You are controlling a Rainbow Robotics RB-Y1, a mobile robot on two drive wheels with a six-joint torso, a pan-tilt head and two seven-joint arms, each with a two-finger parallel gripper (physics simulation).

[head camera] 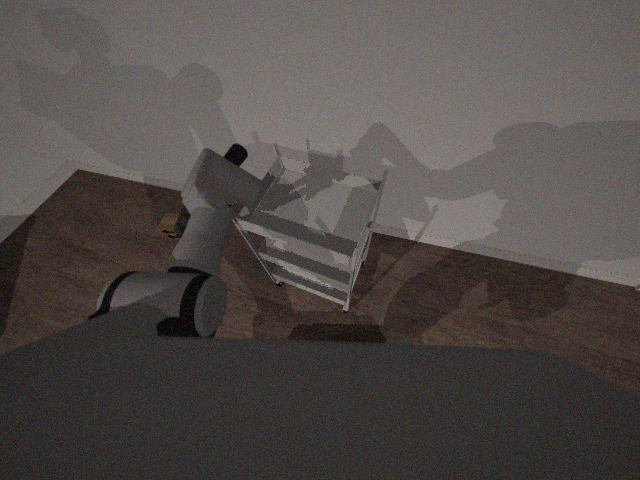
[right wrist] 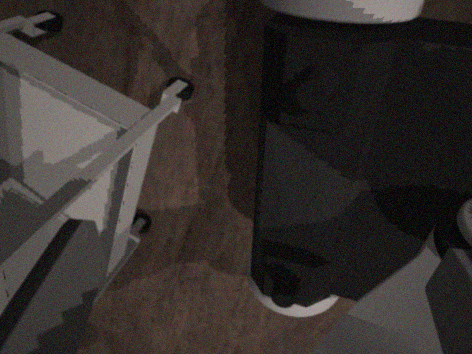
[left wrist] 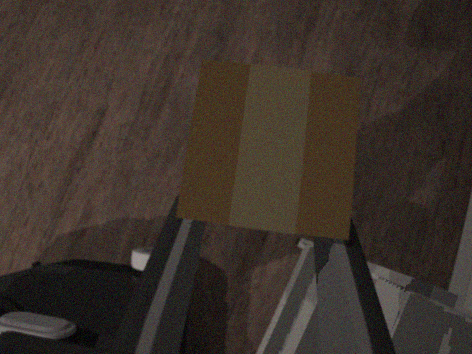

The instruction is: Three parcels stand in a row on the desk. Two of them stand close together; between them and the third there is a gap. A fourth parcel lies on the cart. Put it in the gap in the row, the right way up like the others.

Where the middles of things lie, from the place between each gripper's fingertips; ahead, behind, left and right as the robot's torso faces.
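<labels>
Brown parcel [left wrist: 271,148]: 20 mm to the left of the left hand.
From the right hand, the parcel is 30 cm ahead, 68 cm to the left and 35 cm above.
</labels>
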